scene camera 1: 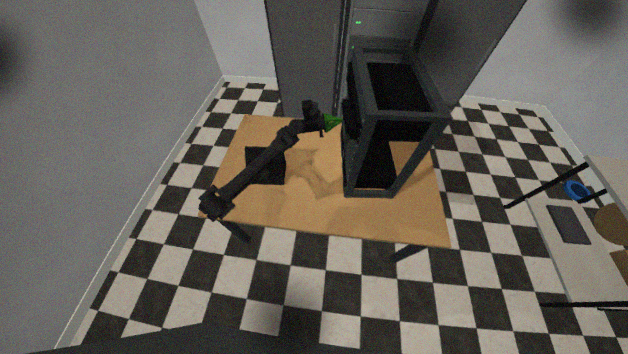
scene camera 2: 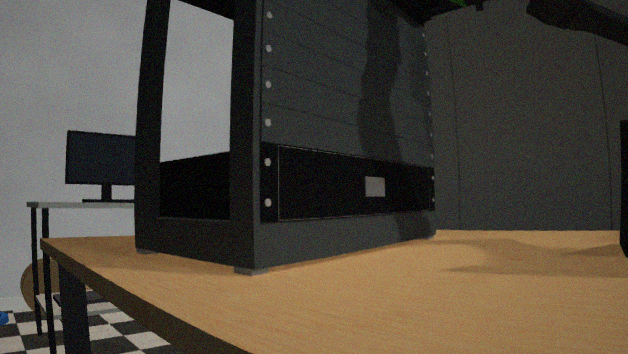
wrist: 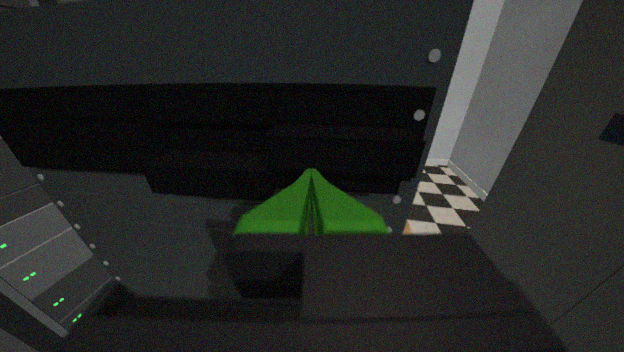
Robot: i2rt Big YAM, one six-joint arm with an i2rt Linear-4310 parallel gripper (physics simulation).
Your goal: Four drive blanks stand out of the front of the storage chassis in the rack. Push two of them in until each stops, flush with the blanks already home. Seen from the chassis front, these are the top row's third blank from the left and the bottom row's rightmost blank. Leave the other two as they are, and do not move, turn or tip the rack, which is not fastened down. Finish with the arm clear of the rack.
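Places are measured from the arm's base along level axes (x ahead, y left, z up), in centimetres.
Pixels of known places: gripper, fingertip midpoint: (scene camera 1: pixel 342 120) (wrist: pixel 311 176).
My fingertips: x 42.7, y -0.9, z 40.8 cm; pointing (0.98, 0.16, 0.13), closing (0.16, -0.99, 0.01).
Behind a point stands the place of what it marks.
My gripper (scene camera 1: pixel 341 120) {x 42.7, y -0.9, z 40.8 cm} (scene camera 2: pixel 459 2) (wrist: pixel 311 176) {x 42.7, y -0.9, z 40.8 cm} is shut and empty. Its green fingertips point at the lower, right-of-centre part of the black storage chassis (wrist: pixel 225 105) {x 45.6, y 6.5, z 45.0 cm} (scene camera 1: pixel 351 115) {x 45.9, y -0.5, z 43.4 cm} in the wrist view; whether they touch is unclear. A dark blank (wrist: pixel 210 175) {x 43.0, y 7.3, z 40.0 cm} juts out low on the chassis, left of the fingertips. Dark surface also shows low to their right. Seams between the blanks are too dark to tell rows and columns apart, and the fingertips hide part of the lower edge. The rack (scene camera 1: pixel 410 116) {x 63.9, y -10.2, z 52.8 cm} (scene camera 2: pixel 245 150) {x 47.4, y 39.1, z 5.5 cm} (wrist: pixel 445 45) {x 49.1, y -10.0, z 49.4 cm} stands upright on the table.
The wooden table (scene camera 1: pixel 320 220) {x 36.8, y -26.3, z -8.2 cm} (scene camera 2: pixel 350 310) {x 29.9, y 43.4, z -8.2 cm} carries the rack and the arm. A dark cabinet (scene camera 1: pixel 305 60) (scene camera 2: pixel 525 130) stands behind. Plain grey panels (scene camera 2: pixel 320 100) {x 46.8, y 27.4, z 13.1 cm} and a black unit with a pale label (scene camera 2: pixel 375 186) {x 47.6, y 13.9, z 2.1 cm} fill the rack below the chassis. A side desk (scene camera 1: pixel 540 215) stands at right.
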